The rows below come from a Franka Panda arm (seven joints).
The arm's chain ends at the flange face. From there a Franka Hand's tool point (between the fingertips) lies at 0.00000 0.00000 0.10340 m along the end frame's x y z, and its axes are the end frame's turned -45 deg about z.
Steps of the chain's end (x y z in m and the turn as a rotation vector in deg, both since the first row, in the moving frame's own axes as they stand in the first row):
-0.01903, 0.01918, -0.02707, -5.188, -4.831, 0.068
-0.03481, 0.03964, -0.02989, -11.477, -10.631, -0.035
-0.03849, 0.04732, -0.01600, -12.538, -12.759, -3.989
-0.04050, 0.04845, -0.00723, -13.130, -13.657, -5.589
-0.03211, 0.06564, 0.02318, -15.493, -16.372, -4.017
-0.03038, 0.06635, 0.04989, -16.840, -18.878, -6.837
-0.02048, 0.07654, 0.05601, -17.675, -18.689, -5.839
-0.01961, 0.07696, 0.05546, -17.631, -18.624, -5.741
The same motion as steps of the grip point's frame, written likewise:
-0.03977, 0.00055, -0.02786, -0.252, -7.085, 0.068
-0.08051, 0.00449, -0.03372, -0.598, -15.633, -0.035
-0.09242, 0.00708, -0.02100, 0.156, -17.888, -3.989
-0.09644, 0.00661, -0.01283, 0.373, -18.941, -5.589
-0.10875, 0.02402, 0.01528, 0.622, -22.532, -4.017
-0.11256, 0.02560, 0.03999, 1.441, -25.256, -6.837
-0.11345, 0.04071, 0.04577, 0.717, -25.713, -5.839
-0.11301, 0.04161, 0.04528, 0.702, -25.636, -5.741

